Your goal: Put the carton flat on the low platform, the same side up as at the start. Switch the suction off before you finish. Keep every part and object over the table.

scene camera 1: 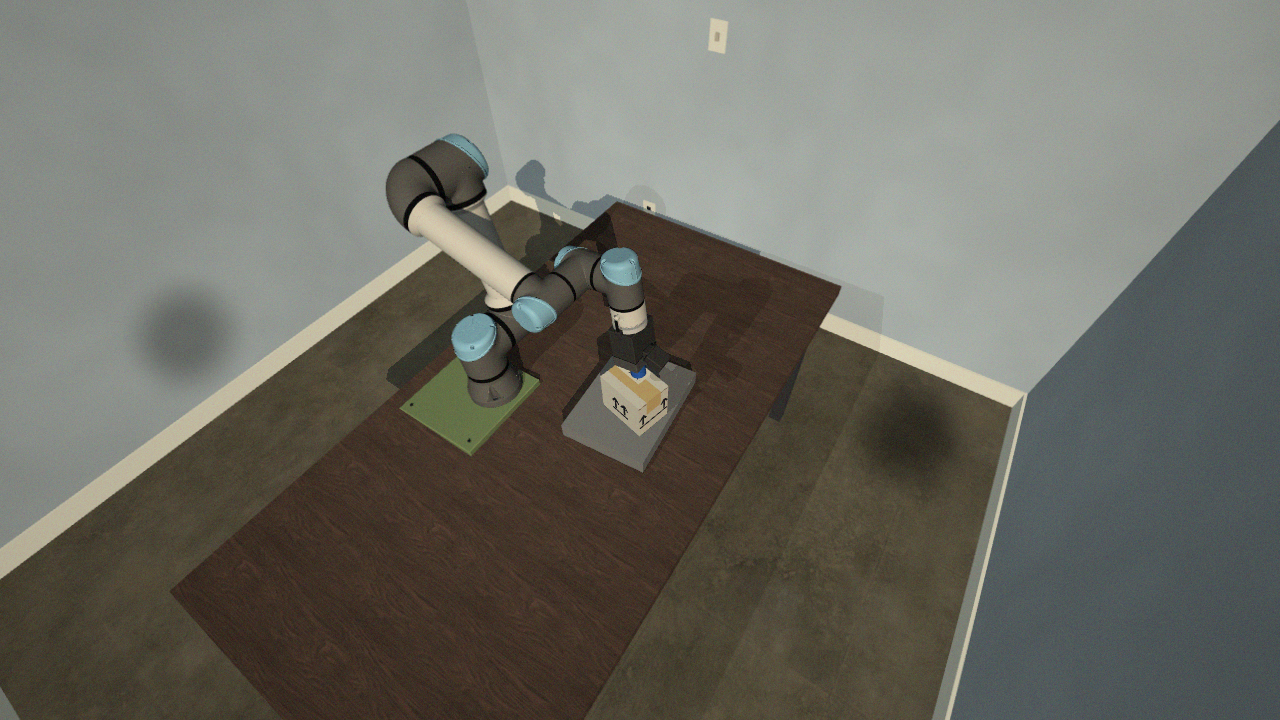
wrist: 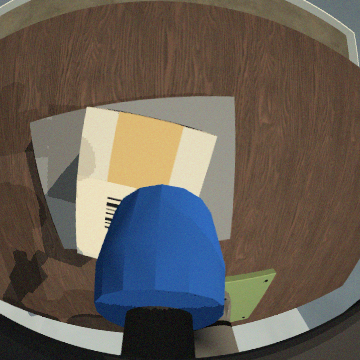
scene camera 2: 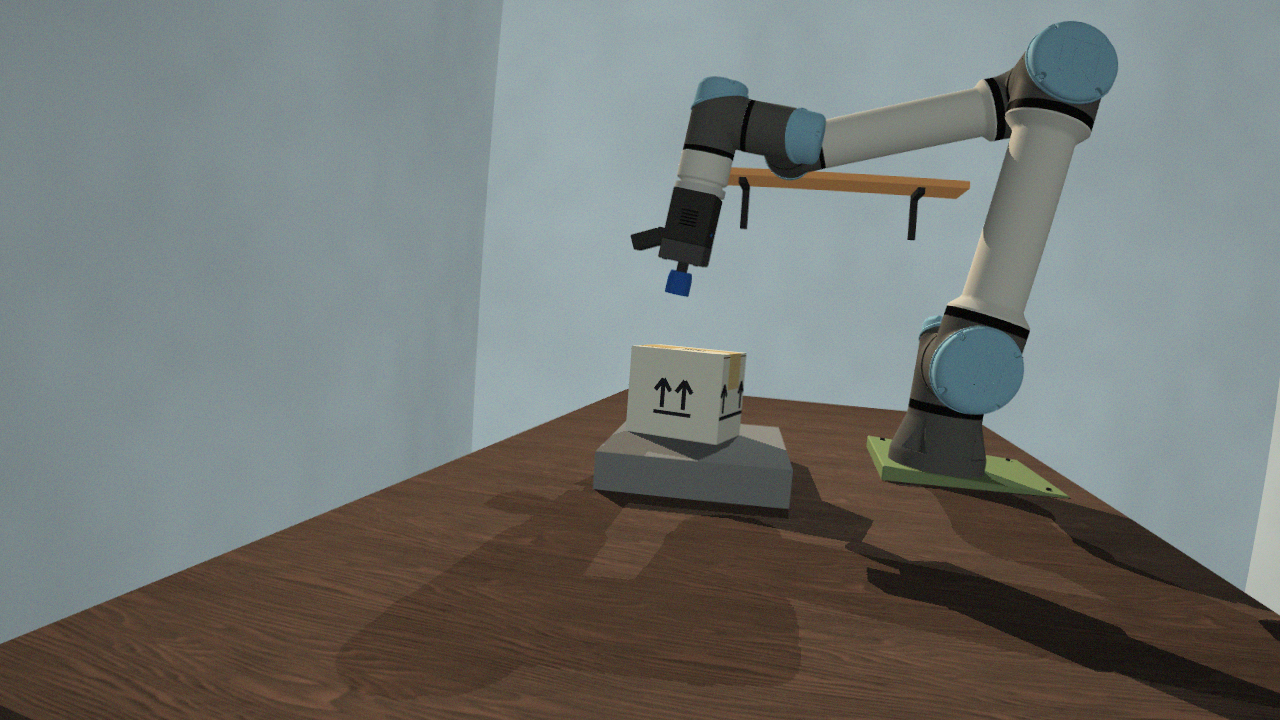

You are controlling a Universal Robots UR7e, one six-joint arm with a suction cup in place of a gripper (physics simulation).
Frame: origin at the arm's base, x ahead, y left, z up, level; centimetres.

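Seen in the pictures: hand, its tool point: (scene camera 1: 638,372) (wrist: 162,227) (scene camera 2: 676,293); arm's base, origin of its link: (scene camera 1: 496,386) (scene camera 2: 935,464).
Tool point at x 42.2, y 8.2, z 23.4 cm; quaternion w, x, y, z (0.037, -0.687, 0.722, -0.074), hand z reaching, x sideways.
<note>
Pixels of each thing's top centre, then the offset from my tool point to it. Level surfaces: height alone.
- white carton, centre of its top: (wrist: 132,205) (scene camera 2: 690,349) (scene camera 1: 634,380) dx -2.9, dy +2.5, dz -7.9 cm
- grey low platform, centre of its top: (scene camera 2: 700,437) (wrist: 129,184) (scene camera 1: 631,398) dx -5.6, dy +5.1, dz -20.1 cm
- brown table, height of its surface: dz -24.9 cm
The white carton (scene camera 1: 633,400) (scene camera 2: 675,394) (wrist: 145,145) sits flat on the grey low platform (scene camera 1: 597,436) (scene camera 2: 693,479) (wrist: 215,120). Its arrows point up and its tan tape strip is on top. It is turned at an angle to the platform's edges, and its base looks to lie within them. My suction gripper (scene camera 1: 638,372) (scene camera 2: 678,284) (wrist: 160,240) is open. Its blue cup hangs above the carton with a visible gap in the second scene view, tilted slightly. In the wrist view the cup hides the carton's near corner.
The arm's base stands on a green plate (scene camera 1: 447,416) (scene camera 2: 1020,479) (wrist: 252,292) beside the platform. The brown table (scene camera 1: 429,555) (scene camera 2: 447,582) (wrist: 295,165) carries both. An orange shelf (scene camera 2: 850,182) is on the wall behind the arm.
</note>
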